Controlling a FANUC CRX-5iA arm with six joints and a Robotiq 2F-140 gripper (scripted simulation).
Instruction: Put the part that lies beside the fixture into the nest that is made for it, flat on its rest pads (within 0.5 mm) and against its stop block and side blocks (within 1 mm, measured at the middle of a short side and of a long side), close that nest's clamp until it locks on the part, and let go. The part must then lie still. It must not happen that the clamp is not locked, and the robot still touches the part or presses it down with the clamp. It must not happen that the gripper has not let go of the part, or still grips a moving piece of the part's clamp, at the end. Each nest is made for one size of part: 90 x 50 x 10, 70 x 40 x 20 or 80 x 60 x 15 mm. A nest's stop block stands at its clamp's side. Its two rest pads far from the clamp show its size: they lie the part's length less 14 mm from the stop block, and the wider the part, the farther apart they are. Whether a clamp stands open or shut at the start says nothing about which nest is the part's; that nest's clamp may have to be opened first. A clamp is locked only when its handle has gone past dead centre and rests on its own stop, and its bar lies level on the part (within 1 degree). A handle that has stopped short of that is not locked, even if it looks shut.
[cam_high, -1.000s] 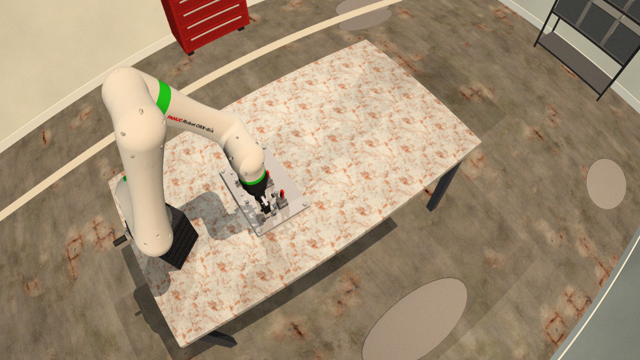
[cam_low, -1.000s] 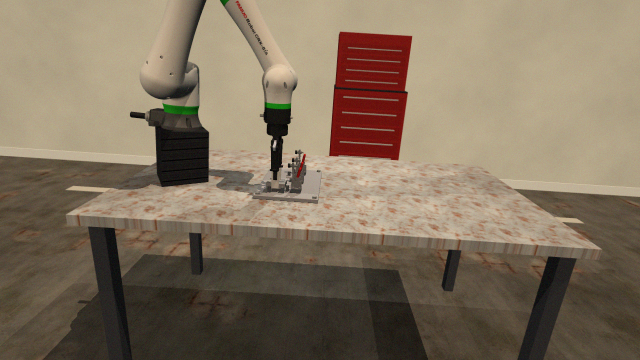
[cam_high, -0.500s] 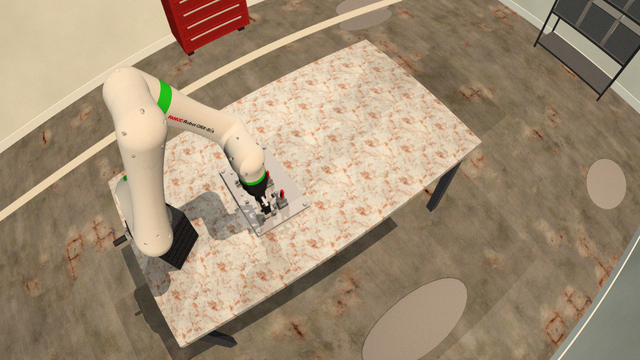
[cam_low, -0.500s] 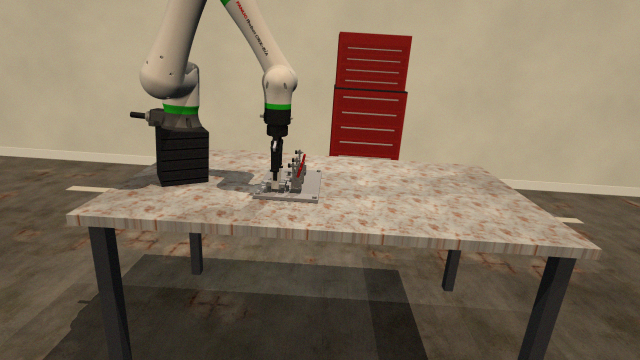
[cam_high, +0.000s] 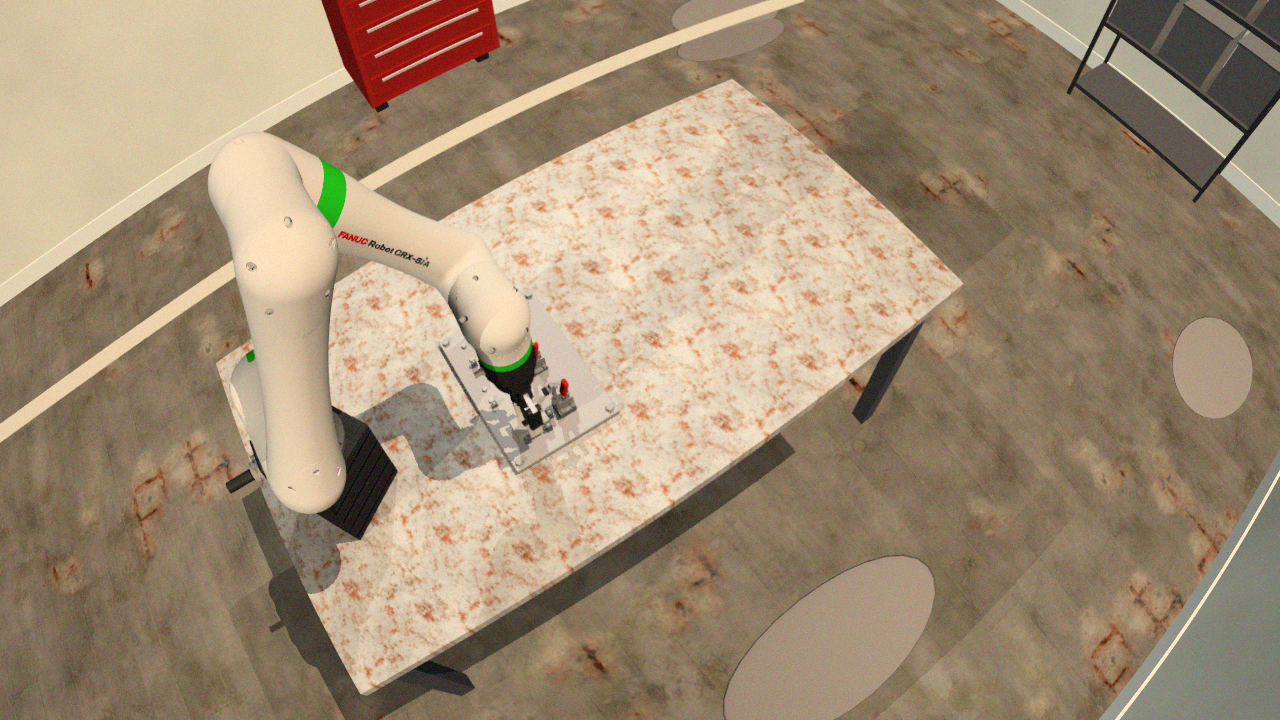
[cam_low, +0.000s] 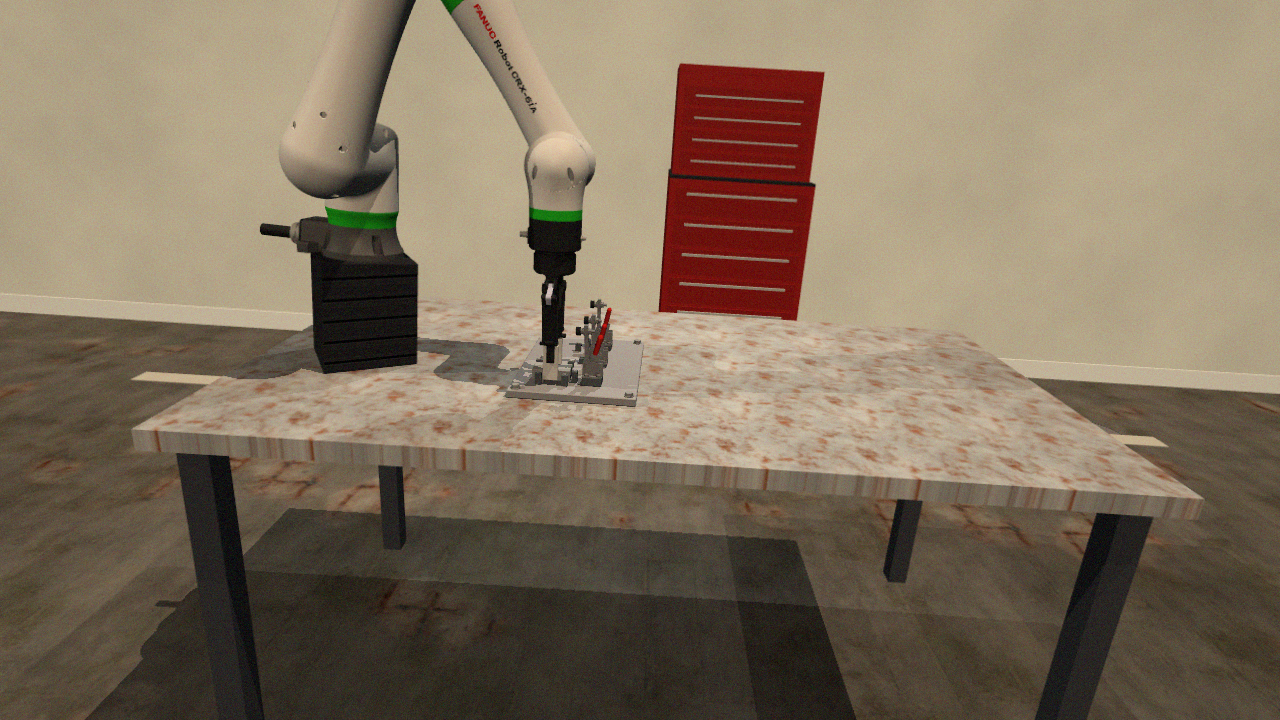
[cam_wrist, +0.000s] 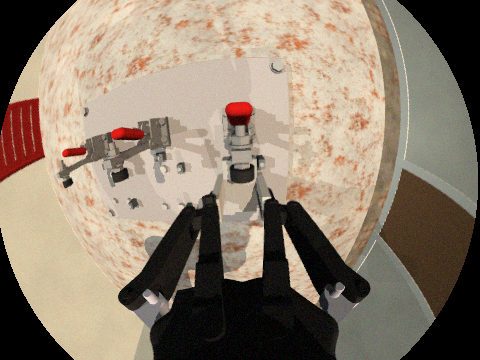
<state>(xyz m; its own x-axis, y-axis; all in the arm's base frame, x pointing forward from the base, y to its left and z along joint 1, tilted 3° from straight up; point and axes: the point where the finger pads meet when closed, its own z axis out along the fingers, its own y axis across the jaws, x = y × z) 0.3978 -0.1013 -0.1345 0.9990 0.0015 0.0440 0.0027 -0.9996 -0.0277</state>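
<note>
The grey block lies 30 mm below my hand. The rest, counted from my hand: plate 40 mm ahead, 110 mm to the left, 50 mm below.
</note>
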